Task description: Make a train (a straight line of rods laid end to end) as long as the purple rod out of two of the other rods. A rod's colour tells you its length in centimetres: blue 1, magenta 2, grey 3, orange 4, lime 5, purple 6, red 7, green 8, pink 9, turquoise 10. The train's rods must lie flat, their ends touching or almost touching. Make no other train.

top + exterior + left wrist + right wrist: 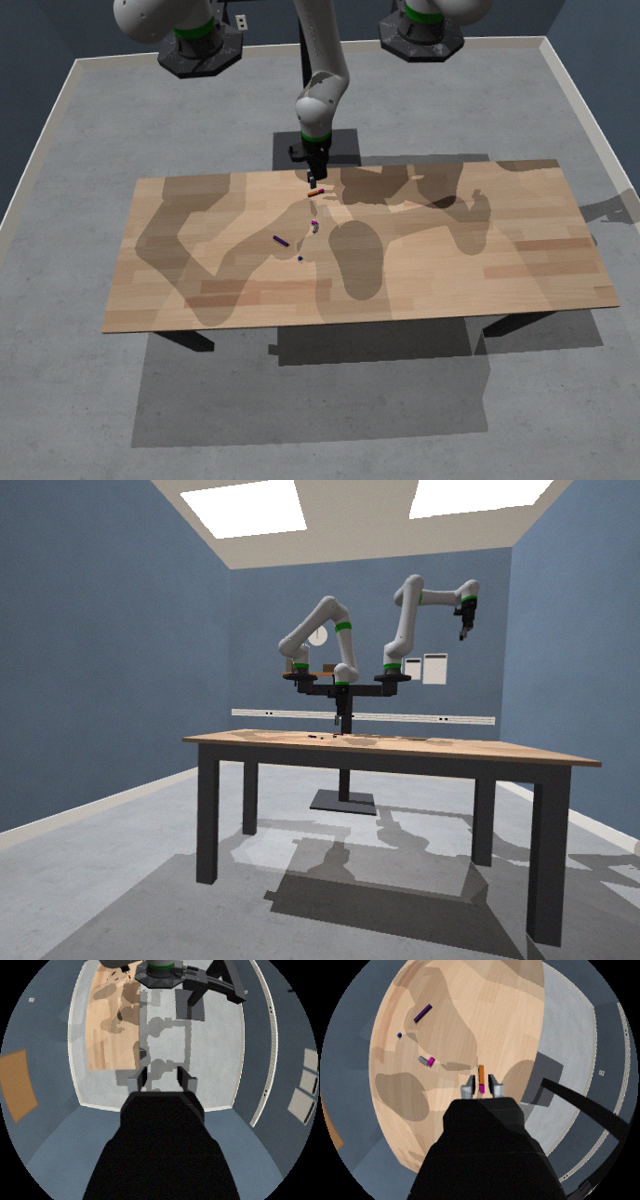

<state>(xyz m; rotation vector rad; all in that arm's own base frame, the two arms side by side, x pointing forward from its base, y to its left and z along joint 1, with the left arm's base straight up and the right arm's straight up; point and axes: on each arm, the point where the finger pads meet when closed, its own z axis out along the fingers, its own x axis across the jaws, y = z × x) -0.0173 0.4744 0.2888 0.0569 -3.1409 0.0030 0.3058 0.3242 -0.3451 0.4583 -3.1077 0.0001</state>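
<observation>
The orange rod is 8 cm below my right hand. Also, from my right hand: small blue rod: 26 cm ahead, 8 cm below, 6 cm to the right; grey rod: 15 cm ahead, 8 cm below; purple rod: 19 cm ahead, 13 cm to the right, 8 cm below.
</observation>
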